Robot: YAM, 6 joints.
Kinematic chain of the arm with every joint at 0, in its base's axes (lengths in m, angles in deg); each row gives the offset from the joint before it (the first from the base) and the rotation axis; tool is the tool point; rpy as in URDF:
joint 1: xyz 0 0 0.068 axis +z
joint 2: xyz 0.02 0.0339 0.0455 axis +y
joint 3: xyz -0.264 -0.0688 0 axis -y
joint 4: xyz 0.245 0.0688 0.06 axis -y
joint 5: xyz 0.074 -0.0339 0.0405 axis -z
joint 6: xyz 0.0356 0 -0.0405 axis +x
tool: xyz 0 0 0 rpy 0 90 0
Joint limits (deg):
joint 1: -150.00..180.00
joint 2: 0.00..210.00
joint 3: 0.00..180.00
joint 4: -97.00..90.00
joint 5: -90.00..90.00
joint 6: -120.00..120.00
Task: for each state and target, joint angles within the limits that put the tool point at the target. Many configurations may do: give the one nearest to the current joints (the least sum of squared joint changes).
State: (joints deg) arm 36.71 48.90 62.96 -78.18 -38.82 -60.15
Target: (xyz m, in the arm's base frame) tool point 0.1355 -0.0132 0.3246
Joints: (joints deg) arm -12.43 53.25 62.16 -76.45 -27.22 -60.15
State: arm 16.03 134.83 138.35 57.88 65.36 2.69
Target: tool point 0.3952 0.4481 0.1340
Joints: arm 51.60 162.99 129.67 51.08 61.75 2.69
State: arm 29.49 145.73 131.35 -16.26 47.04 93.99
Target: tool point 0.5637 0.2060 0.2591
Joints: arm 22.34 151.28 146.11 -5.69 41.75 93.99
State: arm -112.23 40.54 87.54 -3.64 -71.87 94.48
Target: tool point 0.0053 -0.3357 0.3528
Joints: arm -94.76 85.45 72.38 -4.92 -68.46 94.48
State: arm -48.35 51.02 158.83 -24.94 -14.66 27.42
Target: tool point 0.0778 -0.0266 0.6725
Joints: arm -28.60 73.59 139.38 -33.08 -22.97 27.42
